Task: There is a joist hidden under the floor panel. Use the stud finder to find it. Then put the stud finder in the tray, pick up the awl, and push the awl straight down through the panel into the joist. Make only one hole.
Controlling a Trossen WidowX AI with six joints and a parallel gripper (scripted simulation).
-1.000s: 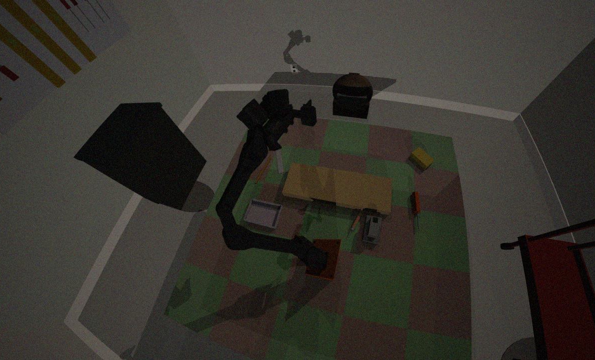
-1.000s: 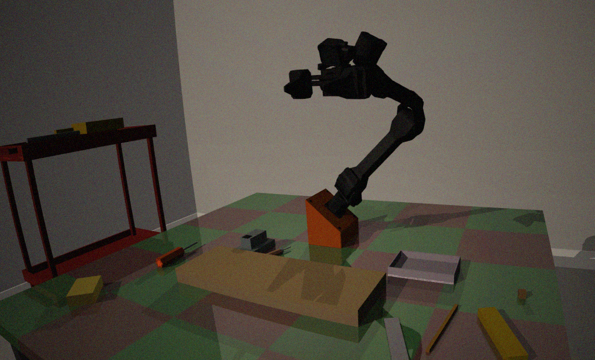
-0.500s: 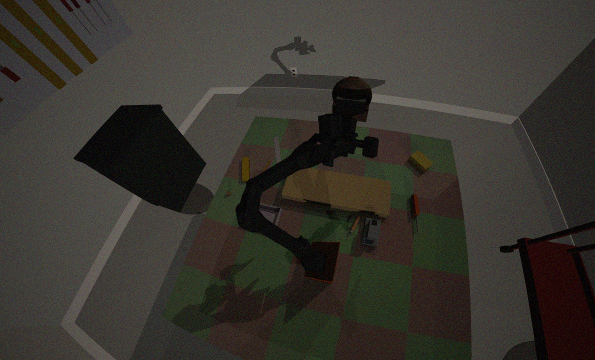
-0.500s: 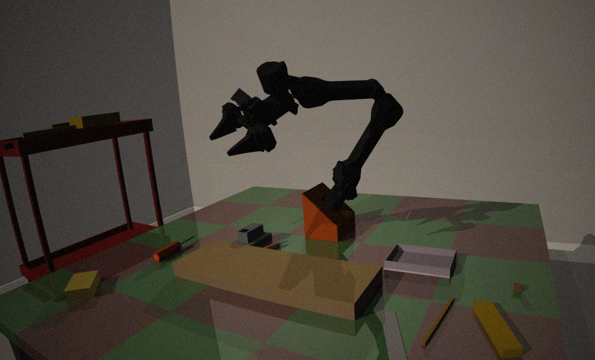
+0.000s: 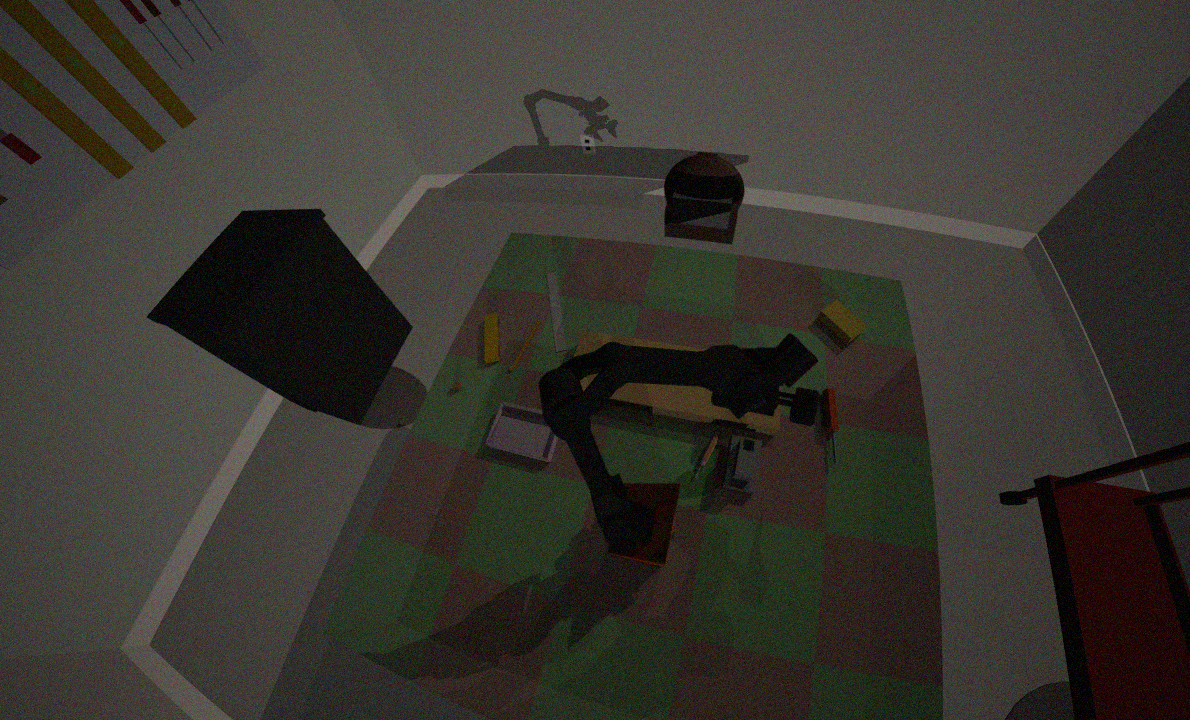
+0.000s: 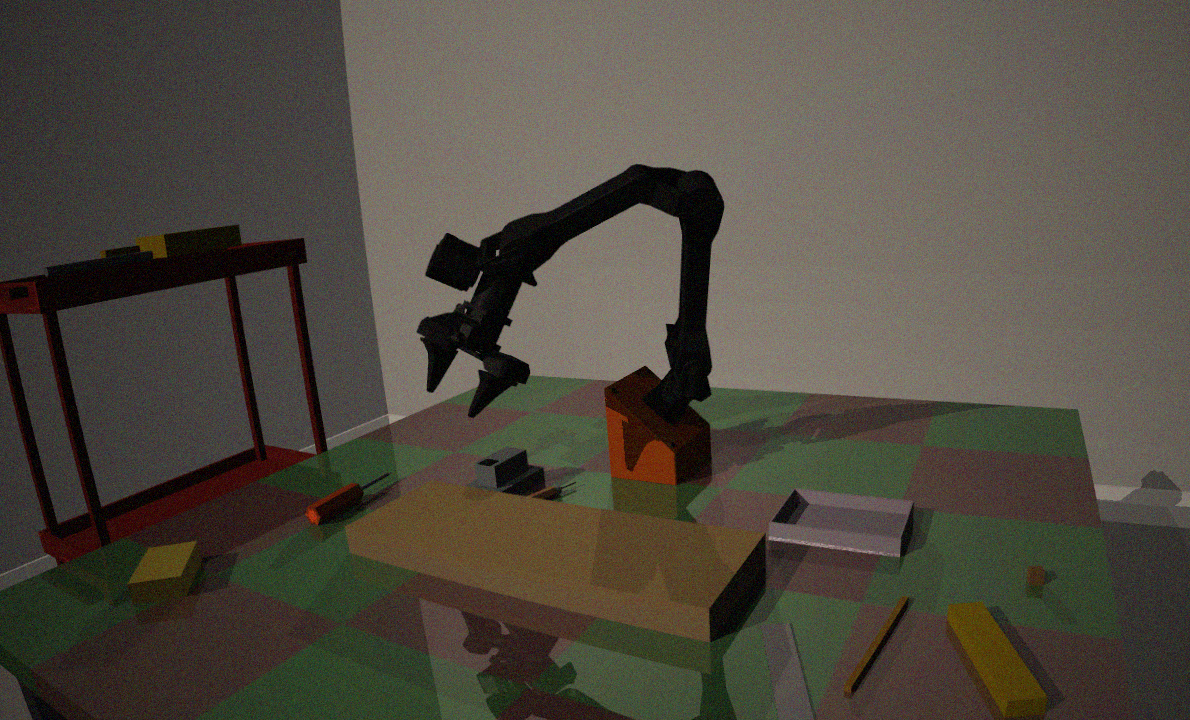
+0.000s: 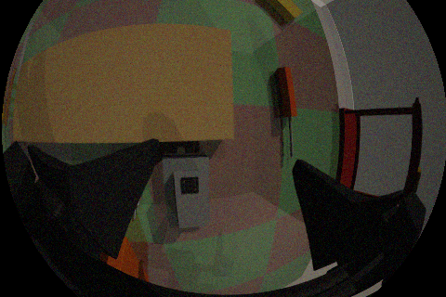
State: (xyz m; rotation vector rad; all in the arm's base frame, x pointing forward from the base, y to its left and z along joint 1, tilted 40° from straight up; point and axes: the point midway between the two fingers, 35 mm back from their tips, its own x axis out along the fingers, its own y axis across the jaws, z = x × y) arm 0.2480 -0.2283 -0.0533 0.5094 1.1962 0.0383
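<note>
My gripper tip is 120 mm above the grey stud finder, 70 mm past it and 20 mm to the right of it. The rest, counted from my gripper tip: wooden-handled awl (160 mm below, 100 mm to the left, 80 mm behind); then orange-handled screwdriver (190 mm to the right, 150 mm below, 10 mm ahead); then yellow block (350 mm ahead, 250 mm to the right, 150 mm below).
</note>
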